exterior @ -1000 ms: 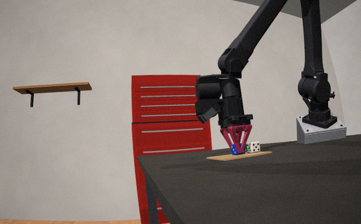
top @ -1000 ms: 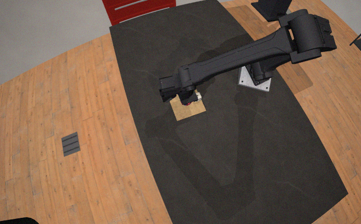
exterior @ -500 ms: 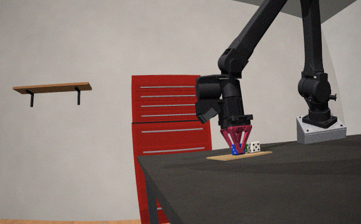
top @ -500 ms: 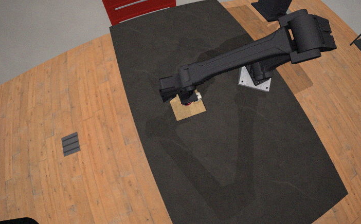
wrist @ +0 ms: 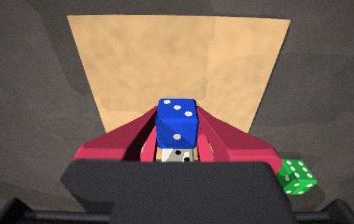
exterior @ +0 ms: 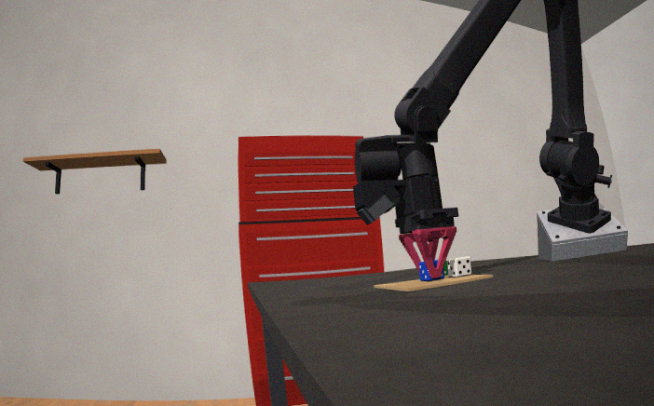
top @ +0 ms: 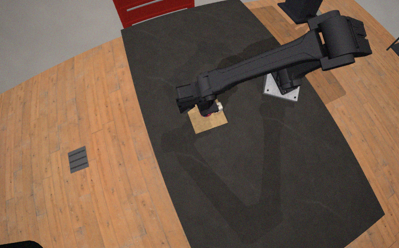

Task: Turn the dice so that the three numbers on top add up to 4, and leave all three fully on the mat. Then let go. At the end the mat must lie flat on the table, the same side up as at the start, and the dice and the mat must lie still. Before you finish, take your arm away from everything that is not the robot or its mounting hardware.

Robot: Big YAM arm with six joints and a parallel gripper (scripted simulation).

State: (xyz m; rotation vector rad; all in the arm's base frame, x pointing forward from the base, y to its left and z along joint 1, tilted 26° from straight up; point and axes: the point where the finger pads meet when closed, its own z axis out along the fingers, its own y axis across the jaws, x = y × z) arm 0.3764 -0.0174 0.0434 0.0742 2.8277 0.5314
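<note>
The blue die is right at my hand. The rest, counted from my hand: white die: 50 mm behind; then green die: 140 mm to the right, 90 mm behind; then tan mat: 10 mm below.
</note>
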